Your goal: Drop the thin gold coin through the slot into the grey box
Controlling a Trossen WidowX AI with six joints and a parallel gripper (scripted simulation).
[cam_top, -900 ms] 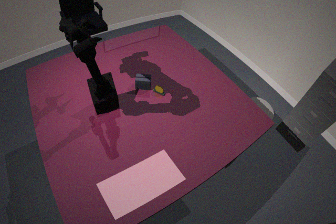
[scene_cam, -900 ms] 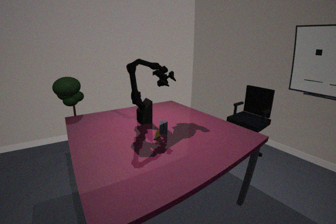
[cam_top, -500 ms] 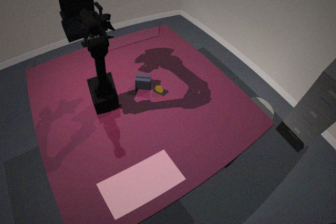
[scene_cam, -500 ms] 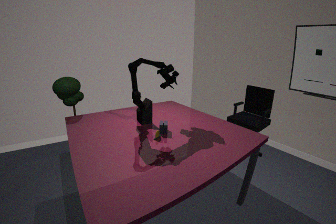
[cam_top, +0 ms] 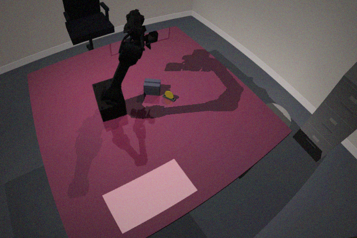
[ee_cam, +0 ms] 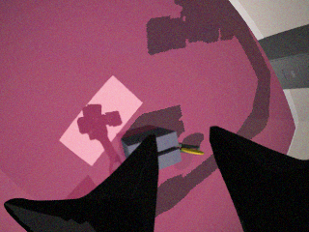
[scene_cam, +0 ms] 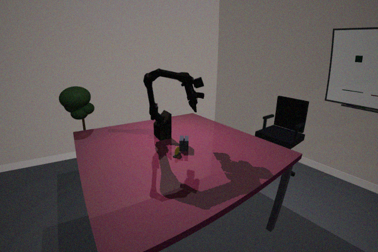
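Right now my gripper tip is 22 cm above the gold coin, 18 cm to the left of it and 3 cm short of it.
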